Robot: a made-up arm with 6 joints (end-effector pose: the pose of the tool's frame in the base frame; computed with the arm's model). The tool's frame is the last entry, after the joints.
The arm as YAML. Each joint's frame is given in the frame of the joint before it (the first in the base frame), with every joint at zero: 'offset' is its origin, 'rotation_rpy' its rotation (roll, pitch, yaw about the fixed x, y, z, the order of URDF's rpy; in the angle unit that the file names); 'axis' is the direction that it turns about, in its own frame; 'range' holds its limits. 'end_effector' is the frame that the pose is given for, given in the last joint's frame.
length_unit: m
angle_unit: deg
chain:
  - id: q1
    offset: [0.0, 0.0, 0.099]
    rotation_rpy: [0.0, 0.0, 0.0]
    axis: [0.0, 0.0, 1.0]
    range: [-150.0, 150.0]
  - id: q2
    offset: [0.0, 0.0, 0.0]
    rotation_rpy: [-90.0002, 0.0, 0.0]
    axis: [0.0, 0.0, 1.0]
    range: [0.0, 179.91]
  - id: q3
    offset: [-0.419, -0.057, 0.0]
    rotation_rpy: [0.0, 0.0, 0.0]
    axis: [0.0, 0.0, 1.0]
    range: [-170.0, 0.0]
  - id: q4
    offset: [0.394, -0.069, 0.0]
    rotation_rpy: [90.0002, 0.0, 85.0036]
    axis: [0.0, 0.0, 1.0]
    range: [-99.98, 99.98]
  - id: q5
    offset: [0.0, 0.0, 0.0]
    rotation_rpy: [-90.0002, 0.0, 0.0]
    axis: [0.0, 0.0, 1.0]
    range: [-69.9, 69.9]
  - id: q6
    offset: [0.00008, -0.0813, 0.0]
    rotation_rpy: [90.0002, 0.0, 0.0]
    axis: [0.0, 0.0, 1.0]
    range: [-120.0, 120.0]
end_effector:
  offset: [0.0, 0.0, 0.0]
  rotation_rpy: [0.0, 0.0, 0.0]
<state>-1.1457 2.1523 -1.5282 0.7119 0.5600 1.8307</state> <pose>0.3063 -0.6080 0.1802 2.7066 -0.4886 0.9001</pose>
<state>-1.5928 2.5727 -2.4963 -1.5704 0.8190 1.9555</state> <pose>-0.0778 -0.8358 0.3160 1.7757 0.3020 -1.5356</pose>
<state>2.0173 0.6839 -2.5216 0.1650 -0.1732 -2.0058</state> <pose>0.2179 -0.4499 0.8401 0.4823 0.2108 0.1775</pose>
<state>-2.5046 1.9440 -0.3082 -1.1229 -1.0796 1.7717</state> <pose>-0.1875 -0.2190 0.0330 2.0596 0.0002 0.2214</pose>
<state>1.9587 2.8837 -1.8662 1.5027 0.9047 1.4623</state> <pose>-0.3284 0.6349 -0.1910 -0.7288 -2.0255 0.3982</pose>
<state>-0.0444 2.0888 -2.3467 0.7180 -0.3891 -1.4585</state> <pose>0.6818 -0.0505 0.6493 -0.1163 0.9772 -0.8750</pose>
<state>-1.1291 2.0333 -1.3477 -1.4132 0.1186 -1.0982</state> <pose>0.2702 -0.5939 0.2058 1.5522 -1.9986 1.2299</pose>
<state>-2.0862 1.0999 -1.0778 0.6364 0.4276 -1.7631</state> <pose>-0.1460 -0.2985 0.5362 0.8578 2.2505 -1.8083</pose>
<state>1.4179 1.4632 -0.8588 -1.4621 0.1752 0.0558</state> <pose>0.0816 0.4366 0.3137 -2.0572 0.4367 -0.1754</pose>
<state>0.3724 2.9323 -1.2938 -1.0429 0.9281 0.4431</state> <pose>0.4229 0.1048 -0.3168 1.1258 -2.1525 0.9743</pose>
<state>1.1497 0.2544 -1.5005 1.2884 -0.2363 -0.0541</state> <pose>-0.1131 -0.2971 0.7331 0.2962 0.2049 2.3376</pose>
